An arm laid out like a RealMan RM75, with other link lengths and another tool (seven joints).
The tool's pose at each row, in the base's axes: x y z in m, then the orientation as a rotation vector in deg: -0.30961, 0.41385, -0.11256, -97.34, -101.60, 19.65; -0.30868, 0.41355, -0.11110, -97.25, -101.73, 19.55; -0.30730, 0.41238, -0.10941, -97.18, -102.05, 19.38; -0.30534, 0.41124, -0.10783, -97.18, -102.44, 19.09; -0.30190, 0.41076, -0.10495, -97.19, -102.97, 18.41; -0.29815, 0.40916, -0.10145, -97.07, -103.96, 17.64; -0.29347, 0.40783, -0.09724, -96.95, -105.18, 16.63; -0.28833, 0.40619, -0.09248, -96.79, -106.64, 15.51
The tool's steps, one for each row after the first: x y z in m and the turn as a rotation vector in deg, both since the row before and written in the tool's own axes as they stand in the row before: 0.00015, -0.00018, -0.00174, -0.05, 0.00, -0.13; -0.00060, -0.00007, -0.00240, -0.18, -0.09, -0.22; -0.00058, 0.00047, -0.00266, -0.31, -0.08, -0.24; 0.00047, 0.00099, -0.00438, -0.56, 0.04, -0.39; -0.00043, 0.00077, -0.00530, -0.74, -0.17, -0.68; 0.00003, 0.00122, -0.00632, -0.96, -0.19, -0.83; -0.00014, 0.00136, -0.00706, -1.10, -0.28, -0.98
